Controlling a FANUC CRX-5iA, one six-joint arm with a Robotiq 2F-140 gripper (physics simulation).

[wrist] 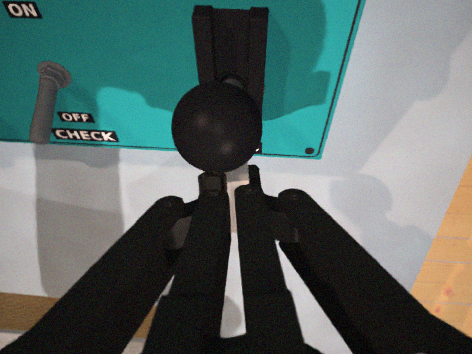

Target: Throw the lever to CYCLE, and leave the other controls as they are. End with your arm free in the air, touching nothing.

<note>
In view: the gripper [234, 153] and a grey toggle switch [41, 125].
</note>
